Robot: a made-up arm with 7 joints.
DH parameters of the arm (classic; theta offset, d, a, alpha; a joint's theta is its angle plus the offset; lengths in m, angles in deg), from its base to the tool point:
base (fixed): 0 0.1 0 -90
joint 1: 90 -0.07 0.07 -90
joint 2: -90 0.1 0.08 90
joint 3: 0 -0.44 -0.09 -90
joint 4: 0 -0.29 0.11 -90
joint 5: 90 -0.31 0.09 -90
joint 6: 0 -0.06 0.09 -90
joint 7: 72.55 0 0.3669 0
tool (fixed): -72.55 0 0 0
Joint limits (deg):
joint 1: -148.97..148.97
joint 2: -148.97..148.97
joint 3: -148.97..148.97
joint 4: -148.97..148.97
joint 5: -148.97..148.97
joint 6: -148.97..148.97
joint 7: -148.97..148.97
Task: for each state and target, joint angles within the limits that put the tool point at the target. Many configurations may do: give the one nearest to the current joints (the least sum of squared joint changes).
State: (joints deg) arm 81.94 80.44 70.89 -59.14 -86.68 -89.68 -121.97
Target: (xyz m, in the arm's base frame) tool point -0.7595 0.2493 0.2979
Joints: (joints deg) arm 98.05 42.67 105.80 -70.42 -65.28 -80.29 -148.39
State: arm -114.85 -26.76 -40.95 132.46 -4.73 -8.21 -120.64
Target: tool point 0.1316 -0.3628 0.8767
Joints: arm -132.23 -7.27 -48.32 126.61 -1.19 -13.50 -118.73
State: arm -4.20 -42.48 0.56 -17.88 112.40 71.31 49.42
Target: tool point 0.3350 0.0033 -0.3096
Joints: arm 7.02 -48.11 0.51 5.31 137.68 76.16 56.71
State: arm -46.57 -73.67 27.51 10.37 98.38 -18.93 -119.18
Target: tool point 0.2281 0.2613 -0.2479
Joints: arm -31.52 -80.03 10.52 -13.21 101.97 -30.14 -109.78
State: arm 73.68 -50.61 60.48 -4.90 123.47 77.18 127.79
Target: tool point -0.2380 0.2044 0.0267
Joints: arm 67.95 -32.39 53.05 -16.47 113.81 89.98 147.58
